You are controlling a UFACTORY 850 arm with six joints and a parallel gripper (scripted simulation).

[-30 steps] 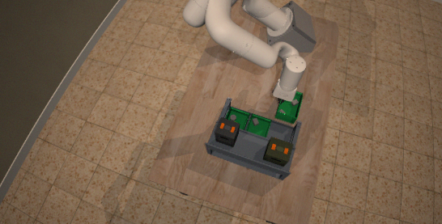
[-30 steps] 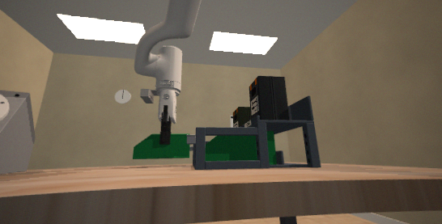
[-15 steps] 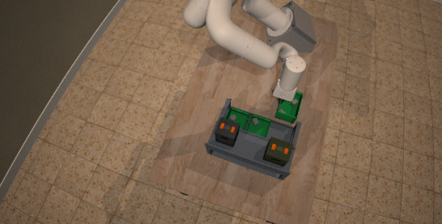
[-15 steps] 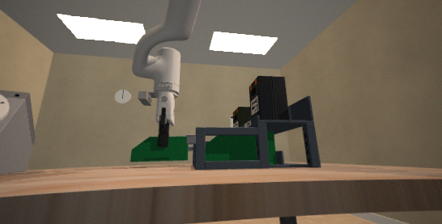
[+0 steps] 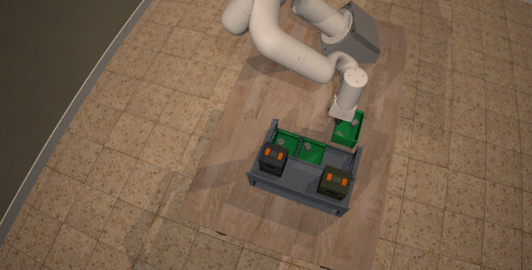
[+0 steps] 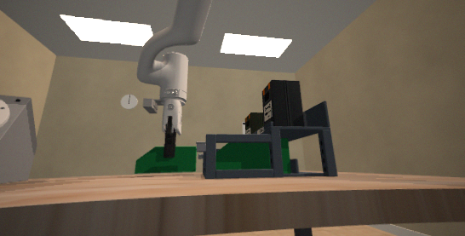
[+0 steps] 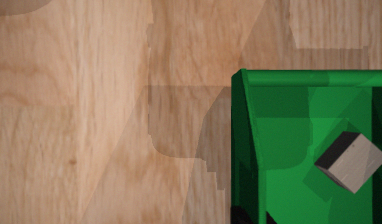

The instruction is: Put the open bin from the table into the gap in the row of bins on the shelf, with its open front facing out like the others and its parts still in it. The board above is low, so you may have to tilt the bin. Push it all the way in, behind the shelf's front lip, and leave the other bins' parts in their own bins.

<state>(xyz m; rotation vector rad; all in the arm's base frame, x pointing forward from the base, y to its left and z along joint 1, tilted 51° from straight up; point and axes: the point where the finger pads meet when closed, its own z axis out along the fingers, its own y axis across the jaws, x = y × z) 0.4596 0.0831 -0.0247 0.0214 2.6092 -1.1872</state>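
Right now my hand is 50 mm to the right of the green bin and 20 mm above it. Round my hand: olive box (300 mm ahead, 80 mm above, 10 mm to the left); grey shelf (220 mm ahead, 90 mm to the right); black box (270 mm ahead, 220 mm to the right, 90 mm above).
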